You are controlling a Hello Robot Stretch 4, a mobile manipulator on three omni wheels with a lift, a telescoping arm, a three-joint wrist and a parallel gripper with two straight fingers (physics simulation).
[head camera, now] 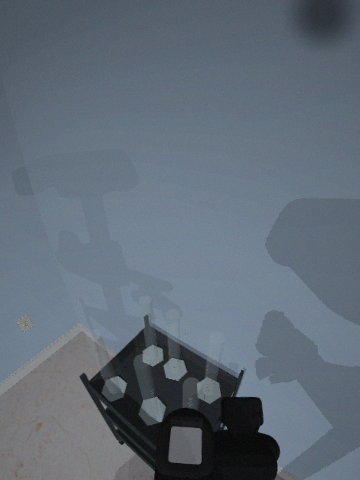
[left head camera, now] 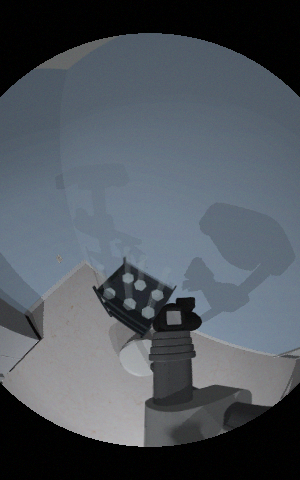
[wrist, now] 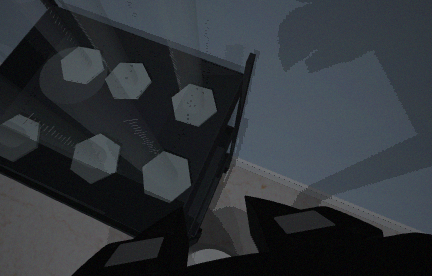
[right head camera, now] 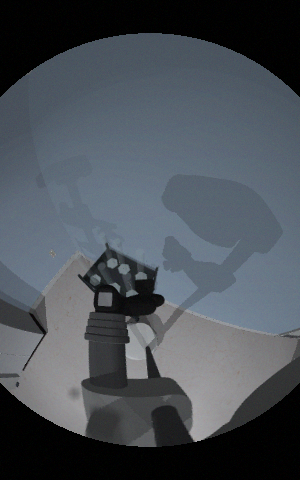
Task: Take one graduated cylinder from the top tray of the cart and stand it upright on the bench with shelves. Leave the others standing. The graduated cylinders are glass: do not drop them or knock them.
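Frame: origin at the robot's base, x left, y back, z up, level; centimetres.
Seen in the pictures: gripper, fingertip midpoint: [wrist: 216, 220]; robot's base at its link origin: [left head camera: 140, 356] [right head camera: 137, 339].
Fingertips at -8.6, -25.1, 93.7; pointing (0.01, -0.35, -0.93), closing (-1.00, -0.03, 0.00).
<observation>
Pixels of each thing's top centre, then the offset from my fingertips to it, as dx, dy, dz. "spot": a spot on its surface instead. Level surfaces: height alone.
- dark top tray at its surface level: dz -30.2
- small outlet at its top centre: [head camera: 21, 317] +115.5, -64.5, -50.7
- Pale furniture at a spot on its surface: [left head camera: 15, 347] spot: +136.2, +57.8, -63.3
Six clear glass graduated cylinders with pale hexagonal bases stand upright on the dark top tray [head camera: 127, 372] [left head camera: 119, 300] [wrist: 50, 175] of the cart. In the wrist view, the back row is a left cylinder [wrist: 82, 65], a middle one [wrist: 128, 80] and a right one [wrist: 194, 105]. The front row is a left cylinder [wrist: 19, 137], a middle one [wrist: 96, 158] and a right one [wrist: 167, 176]. My gripper [wrist: 216, 220] is partly open and empty, pointing down near the tray's right front corner, closest to the front right cylinder. Its fingertips are hidden in the head view. No bench with shelves can be made out.
The blue wall [head camera: 200, 150] stands behind the cart, with my shadows on it and a small outlet [head camera: 25, 323] at left. A white round object [left head camera: 135, 357] [right head camera: 141, 340] is below the cart. Pale furniture [left head camera: 15, 347] [right head camera: 20, 345] shows at the left edge.
</observation>
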